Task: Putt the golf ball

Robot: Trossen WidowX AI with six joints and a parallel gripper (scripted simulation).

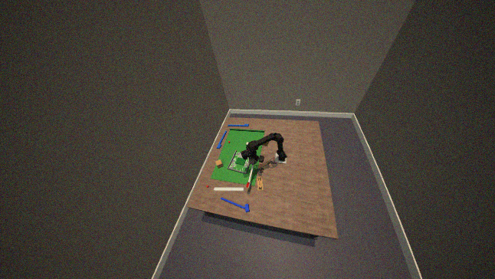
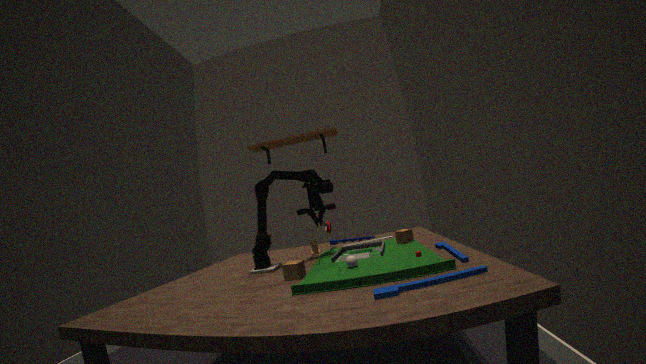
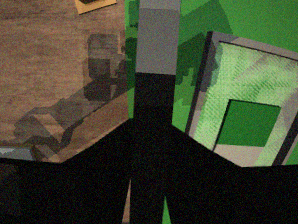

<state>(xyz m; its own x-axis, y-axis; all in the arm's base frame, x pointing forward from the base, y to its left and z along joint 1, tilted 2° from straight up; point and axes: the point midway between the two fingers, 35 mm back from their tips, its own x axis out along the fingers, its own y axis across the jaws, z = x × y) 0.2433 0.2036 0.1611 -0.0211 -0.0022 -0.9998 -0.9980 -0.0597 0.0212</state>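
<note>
My gripper tip is 10 mm past the red putter and 100 mm to the right of it. The rest, counted from my gripper tip: tan support: 90 mm behind, 140 mm to the left, 120 mm below; then white bar: 200 mm ahead, 270 mm to the left, 150 mm below; then green mat: 240 mm ahead, 170 mm to the right, 150 mm below.
</note>
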